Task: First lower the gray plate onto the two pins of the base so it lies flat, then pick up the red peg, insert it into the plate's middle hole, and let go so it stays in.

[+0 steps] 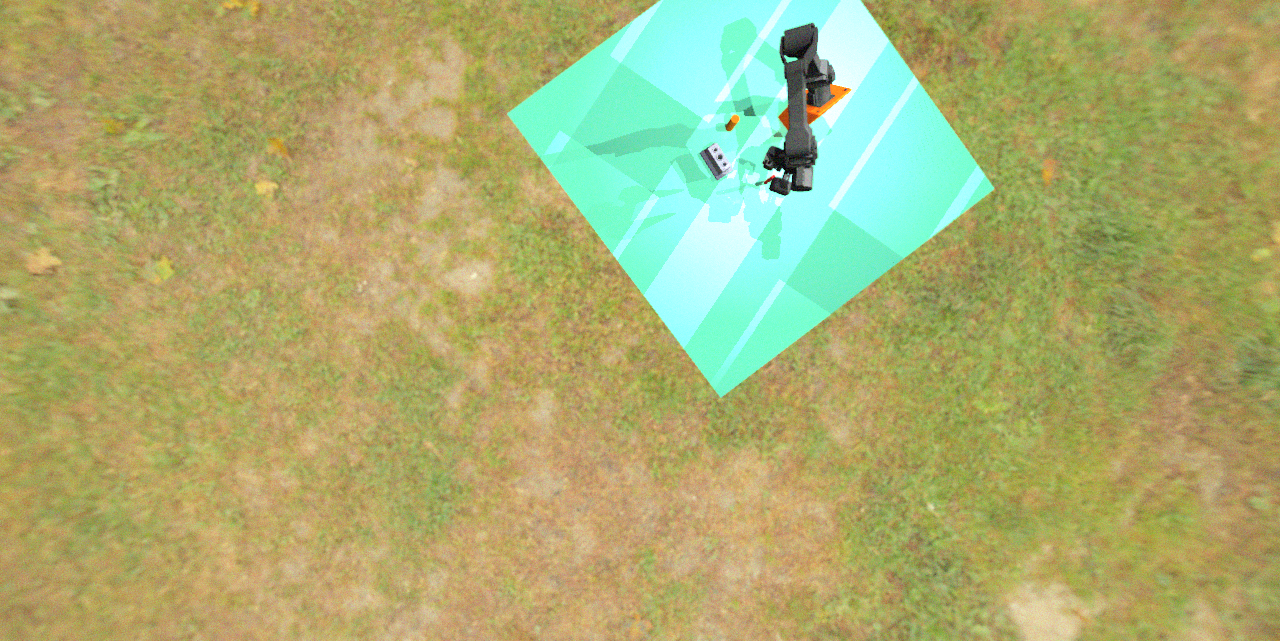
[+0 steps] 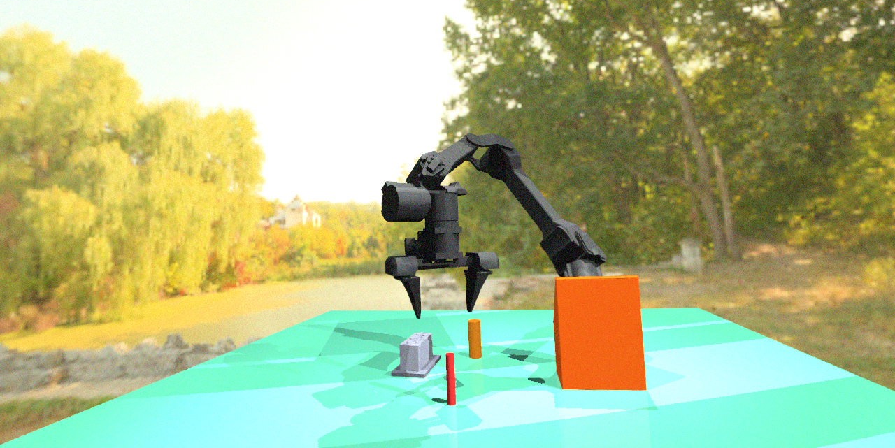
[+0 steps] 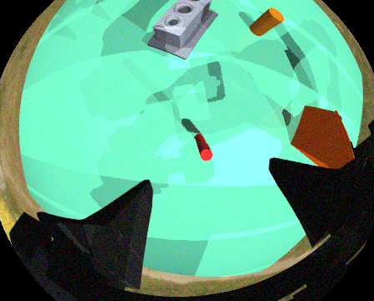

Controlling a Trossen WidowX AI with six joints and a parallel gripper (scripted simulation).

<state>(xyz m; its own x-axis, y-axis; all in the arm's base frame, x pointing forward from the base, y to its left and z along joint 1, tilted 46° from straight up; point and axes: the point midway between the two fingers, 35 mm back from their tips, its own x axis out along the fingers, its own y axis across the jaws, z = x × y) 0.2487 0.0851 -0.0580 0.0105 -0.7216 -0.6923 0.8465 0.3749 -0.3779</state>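
The red peg lies 1 cm behind my gripper tip, 1 cm to the left of it and 10 cm below it. From my gripper tip the other things lie so: flat gray base: 9 cm ahead, 16 cm to the right, 13 cm below; gray plate: 9 cm ahead, 16 cm to the right, 10 cm below; orange cylinder: 2 cm behind, 23 cm to the right, 10 cm below.
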